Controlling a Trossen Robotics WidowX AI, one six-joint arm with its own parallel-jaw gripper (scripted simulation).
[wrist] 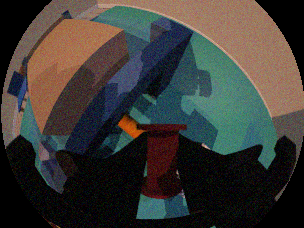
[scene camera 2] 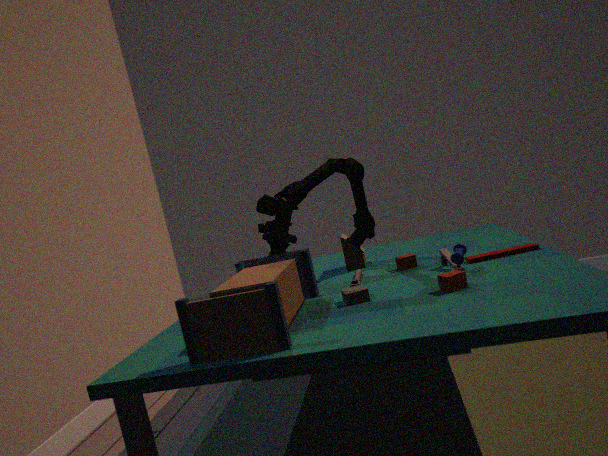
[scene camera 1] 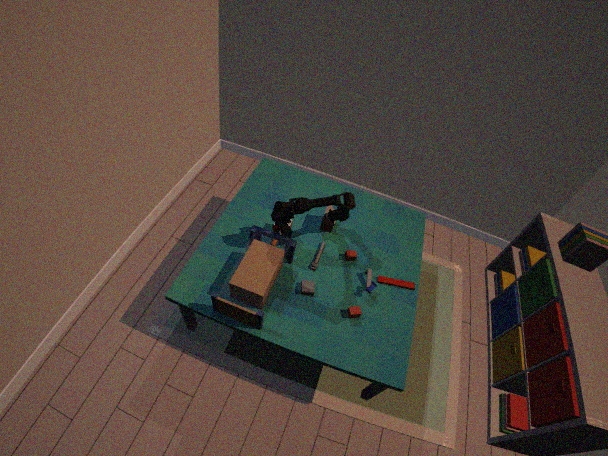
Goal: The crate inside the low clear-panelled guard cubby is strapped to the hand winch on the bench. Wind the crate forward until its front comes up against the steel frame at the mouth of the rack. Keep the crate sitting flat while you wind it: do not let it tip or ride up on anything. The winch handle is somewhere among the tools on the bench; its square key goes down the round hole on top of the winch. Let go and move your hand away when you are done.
Scene:
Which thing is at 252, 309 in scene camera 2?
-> A low cubby.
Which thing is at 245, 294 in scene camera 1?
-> A low cubby.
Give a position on a low cubby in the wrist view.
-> At 74, 59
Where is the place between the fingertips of my gripper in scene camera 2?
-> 274, 261

